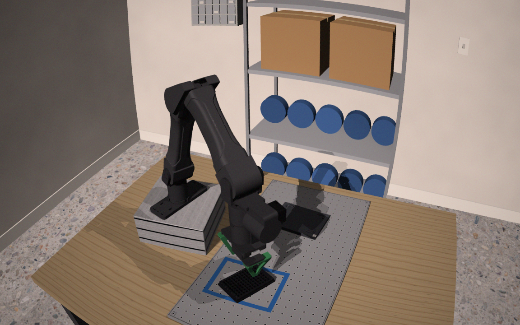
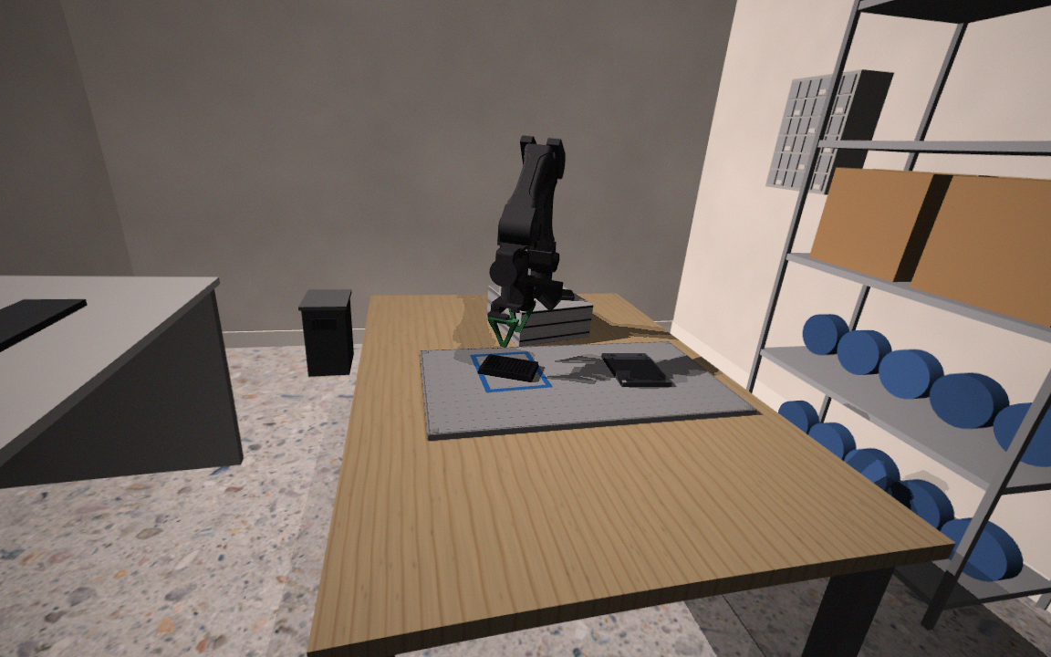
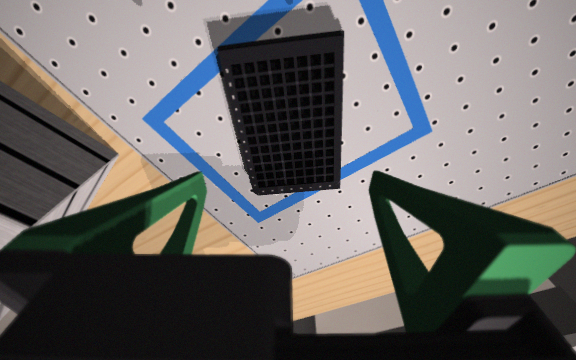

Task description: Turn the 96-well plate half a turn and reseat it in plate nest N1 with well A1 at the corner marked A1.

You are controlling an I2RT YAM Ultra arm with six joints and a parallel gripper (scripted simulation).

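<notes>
Right now the black 96-well plate is 8 cm below my hand. From my hand the other things lie so: white A1 label: 26 cm to the left, 8 cm below, 6 cm ahead; then dark plate nest N1: 31 cm to the left, 8 cm below, 2 cm behind.
</notes>
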